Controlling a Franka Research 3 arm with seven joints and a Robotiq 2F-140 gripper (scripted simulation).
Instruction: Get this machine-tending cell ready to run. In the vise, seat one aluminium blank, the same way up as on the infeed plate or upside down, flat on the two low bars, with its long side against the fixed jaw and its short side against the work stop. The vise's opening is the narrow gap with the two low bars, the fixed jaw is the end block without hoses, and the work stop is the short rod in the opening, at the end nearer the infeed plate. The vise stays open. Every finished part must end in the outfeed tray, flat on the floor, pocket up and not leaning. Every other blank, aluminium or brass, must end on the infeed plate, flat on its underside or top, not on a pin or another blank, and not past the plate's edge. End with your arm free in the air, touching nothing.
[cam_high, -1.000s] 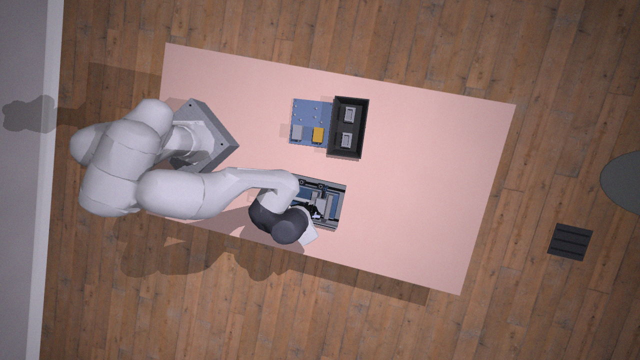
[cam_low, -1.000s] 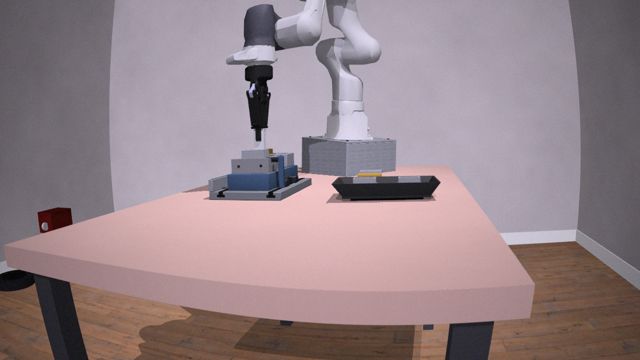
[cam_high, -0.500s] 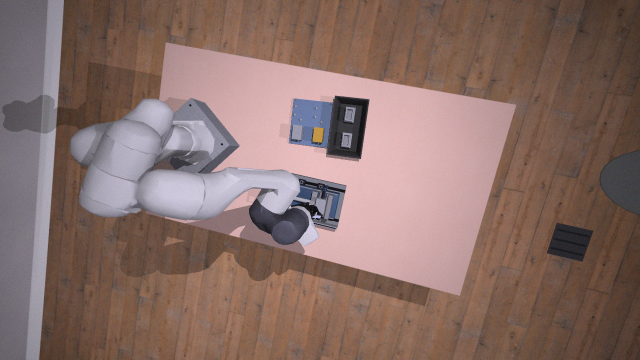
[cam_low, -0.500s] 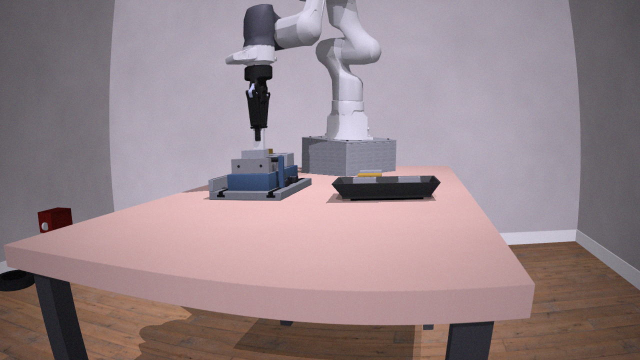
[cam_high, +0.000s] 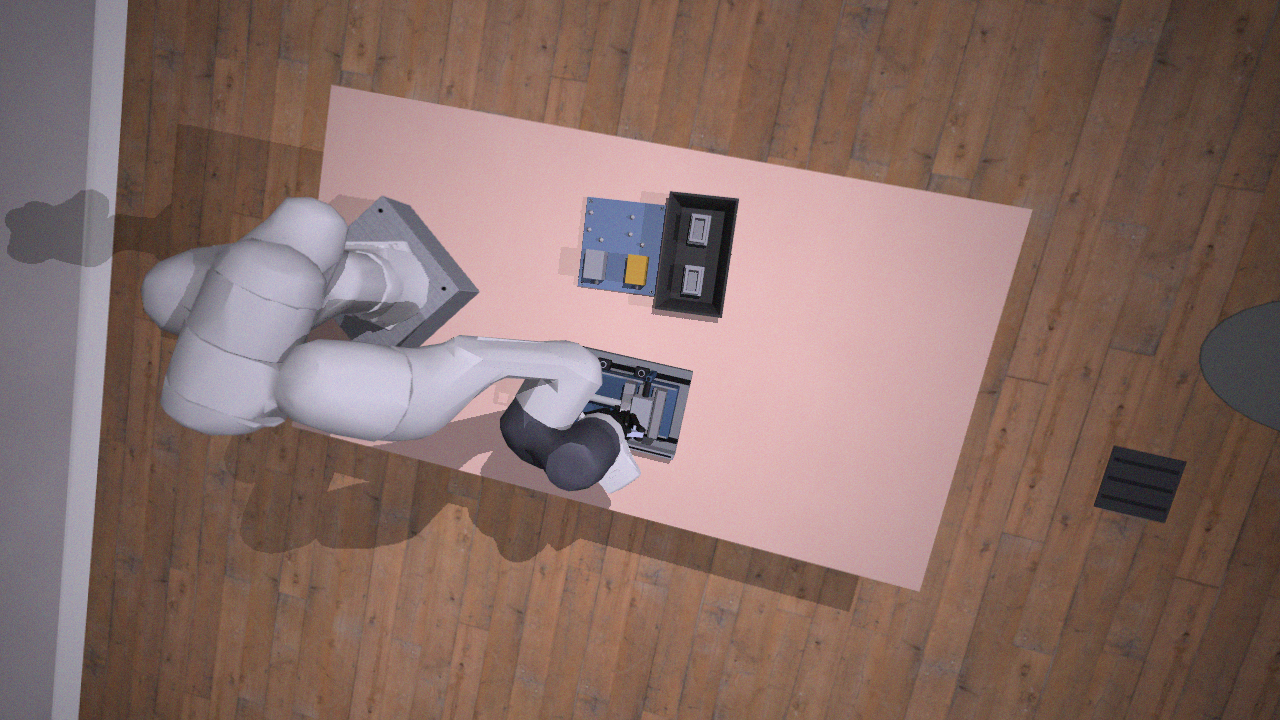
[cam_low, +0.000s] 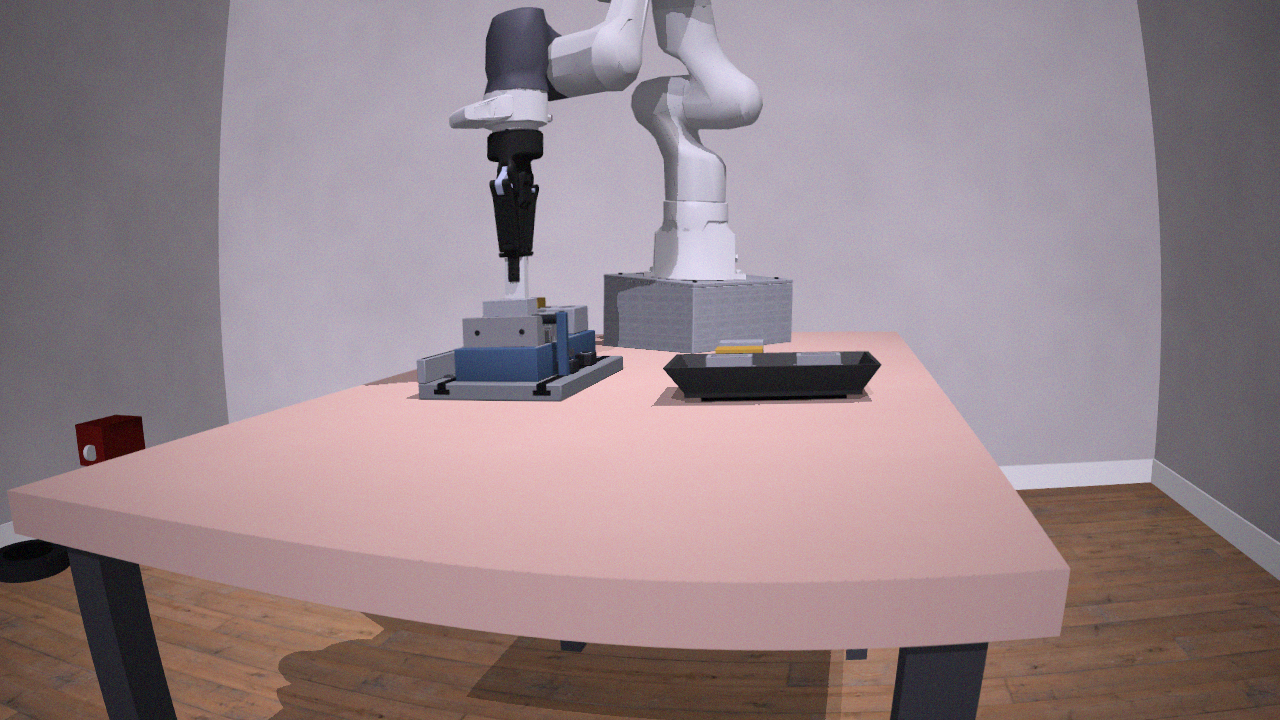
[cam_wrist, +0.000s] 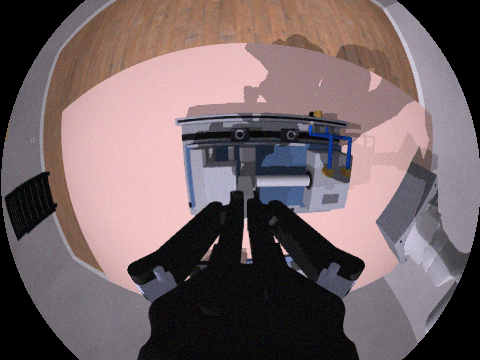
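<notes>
The aluminium blank lies 40 mm below my hand and 30 mm ahead of it. From my hand the other things lie so: cylinder 130 mm behind, 60 mm below; then brass blank 280 mm to the left, 110 mm below, 50 mm behind; then vise 100 mm below, 40 mm behind.
</notes>
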